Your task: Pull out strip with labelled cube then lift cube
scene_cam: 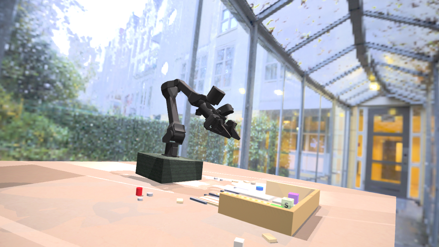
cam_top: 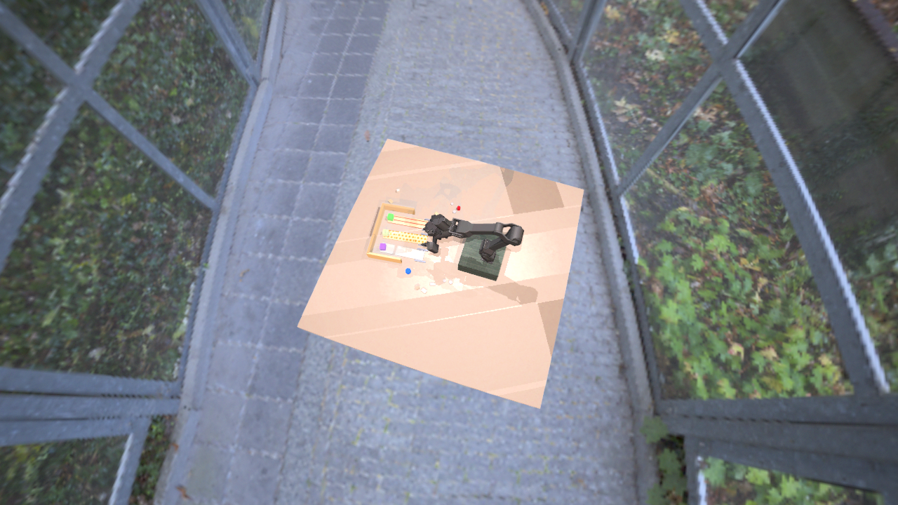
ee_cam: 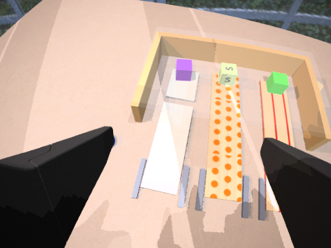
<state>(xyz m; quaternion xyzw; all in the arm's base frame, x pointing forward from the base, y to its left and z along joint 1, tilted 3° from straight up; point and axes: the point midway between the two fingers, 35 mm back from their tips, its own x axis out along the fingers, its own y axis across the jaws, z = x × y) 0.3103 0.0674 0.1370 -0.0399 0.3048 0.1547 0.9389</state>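
The white strip is 200 mm below my gripper tip, 70 mm ahead of it and 40 mm to the left of it.
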